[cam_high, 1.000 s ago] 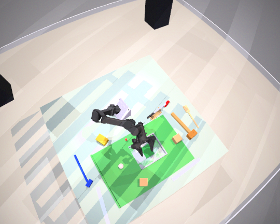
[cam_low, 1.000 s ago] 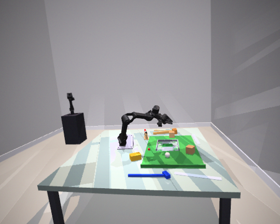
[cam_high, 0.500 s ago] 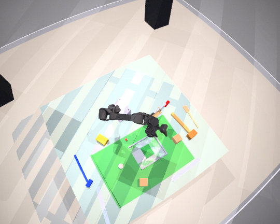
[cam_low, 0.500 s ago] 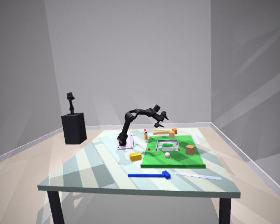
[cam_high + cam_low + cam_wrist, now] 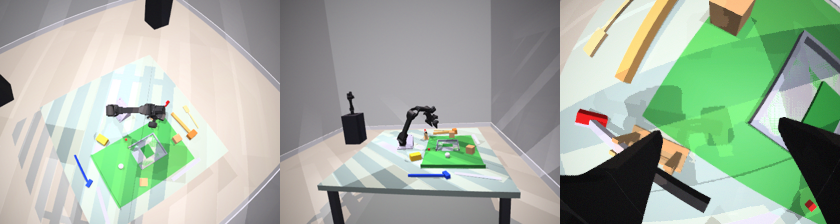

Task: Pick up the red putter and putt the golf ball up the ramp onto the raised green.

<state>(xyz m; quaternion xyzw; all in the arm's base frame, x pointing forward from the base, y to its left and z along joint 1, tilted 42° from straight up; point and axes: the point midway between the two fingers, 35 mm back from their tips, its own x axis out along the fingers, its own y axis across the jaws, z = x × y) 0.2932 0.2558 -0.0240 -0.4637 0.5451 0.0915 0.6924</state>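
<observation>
The yellow block is 140 mm behind my gripper tip, 460 mm to the right of it and 120 mm below it. Round my gripper tip: white golf ball 130 mm ahead, 430 mm to the right, 120 mm below; then green mat 160 mm ahead, 240 mm to the right, 140 mm below; then small red cube 40 mm behind, 280 mm to the right, 130 mm below.
</observation>
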